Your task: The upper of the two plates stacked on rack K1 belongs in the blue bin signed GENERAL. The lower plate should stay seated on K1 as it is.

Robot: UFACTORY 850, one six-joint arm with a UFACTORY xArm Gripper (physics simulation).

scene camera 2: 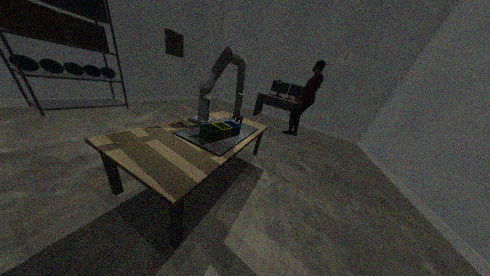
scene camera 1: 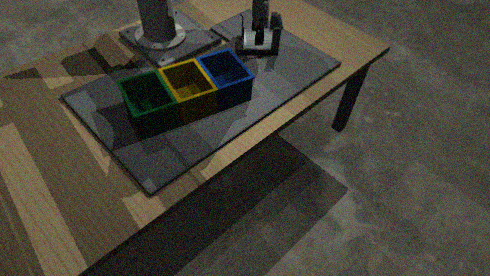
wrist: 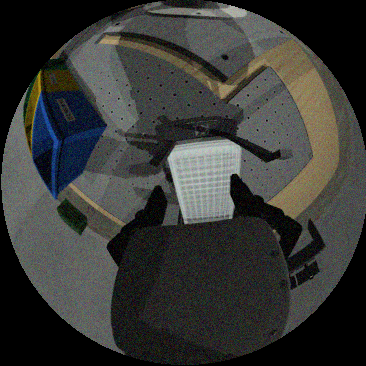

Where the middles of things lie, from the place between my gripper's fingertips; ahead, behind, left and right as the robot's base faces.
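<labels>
My gripper's now sitting 20 mm to the right of the gridded plate (wrist: 201,172), and it's 10 mm above it.
</labels>
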